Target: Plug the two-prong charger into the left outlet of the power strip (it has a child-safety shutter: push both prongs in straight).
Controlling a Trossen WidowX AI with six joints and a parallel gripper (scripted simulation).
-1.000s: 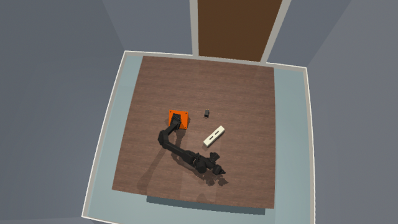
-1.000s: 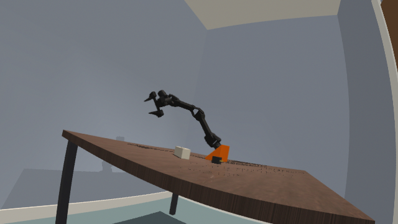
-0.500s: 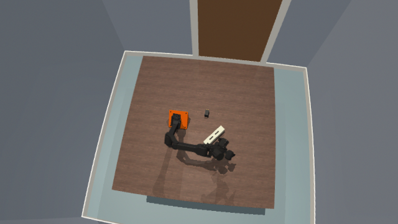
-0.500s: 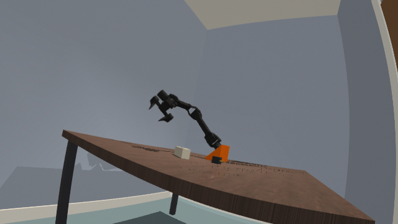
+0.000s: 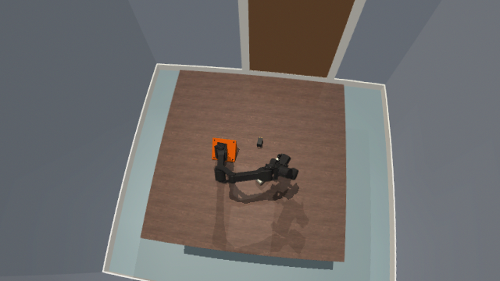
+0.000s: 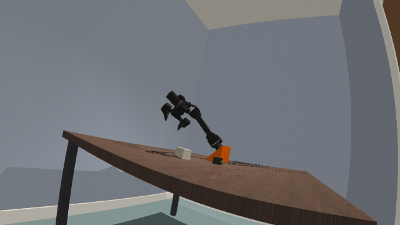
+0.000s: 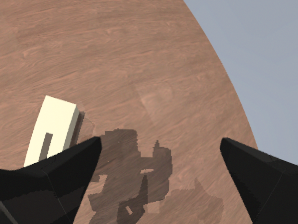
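Now: gripper tip 22 cm past the two-prong charger, 22 cm to the right of it and 15 cm above it.
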